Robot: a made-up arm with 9 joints. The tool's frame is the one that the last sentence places.
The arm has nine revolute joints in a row. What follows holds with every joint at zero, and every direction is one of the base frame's. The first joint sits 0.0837 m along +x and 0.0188 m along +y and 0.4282 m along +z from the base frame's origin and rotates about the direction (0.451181, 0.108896, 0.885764). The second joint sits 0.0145 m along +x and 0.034 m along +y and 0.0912 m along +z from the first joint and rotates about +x. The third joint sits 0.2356 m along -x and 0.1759 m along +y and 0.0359 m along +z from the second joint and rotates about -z. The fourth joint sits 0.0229 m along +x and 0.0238 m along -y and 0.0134 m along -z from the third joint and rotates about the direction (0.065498, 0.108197, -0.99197). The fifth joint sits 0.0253 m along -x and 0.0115 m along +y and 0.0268 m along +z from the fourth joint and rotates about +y. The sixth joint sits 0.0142 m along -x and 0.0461 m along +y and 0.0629 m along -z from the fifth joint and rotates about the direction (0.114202, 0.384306, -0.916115). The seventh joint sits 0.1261 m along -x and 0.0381 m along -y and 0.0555 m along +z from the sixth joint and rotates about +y. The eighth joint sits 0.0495 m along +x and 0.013 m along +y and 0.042 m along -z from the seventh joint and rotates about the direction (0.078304, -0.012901, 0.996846). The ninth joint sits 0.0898 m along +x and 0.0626 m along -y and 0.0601 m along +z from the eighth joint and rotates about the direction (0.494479, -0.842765, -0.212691). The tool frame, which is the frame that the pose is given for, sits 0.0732 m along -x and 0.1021 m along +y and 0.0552 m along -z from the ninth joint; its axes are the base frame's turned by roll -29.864, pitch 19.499 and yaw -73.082 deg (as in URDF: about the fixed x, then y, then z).
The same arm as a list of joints. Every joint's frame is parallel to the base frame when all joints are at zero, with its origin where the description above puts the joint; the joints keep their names.
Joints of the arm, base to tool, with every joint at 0 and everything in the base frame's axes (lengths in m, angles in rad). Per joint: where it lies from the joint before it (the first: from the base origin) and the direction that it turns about. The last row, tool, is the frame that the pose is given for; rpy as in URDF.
joint 1: axis 0.451181 0.108896 0.885764 origin 0.0837 0.0188 0.4282
joint 2: axis +x origin 0.0145 0.034 0.0912
joint 3: axis -z origin -0.2356 0.1759 0.0359
joint 4: axis 0.065498 0.108197 -0.99197 origin 0.0229 -0.0238 -0.0134
joint 5: axis +y origin -0.0253 0.0115 0.0268
joint 6: axis 0.114202 0.384306 -0.916115 origin -0.0142 0.0461 -0.0629
joint 7: axis +y origin -0.1261 -0.0381 0.0555
joint 8: axis 0.078304 -0.012901 0.996846 origin 0.0495 0.013 -0.042
joint 9: axis 0.494479 -0.842765 -0.212691 origin 0.0898 -0.0626 0.0601
tool: origin -0.0732 0.1021 -0.0552 rpy -0.5212 0.3403 -1.2755

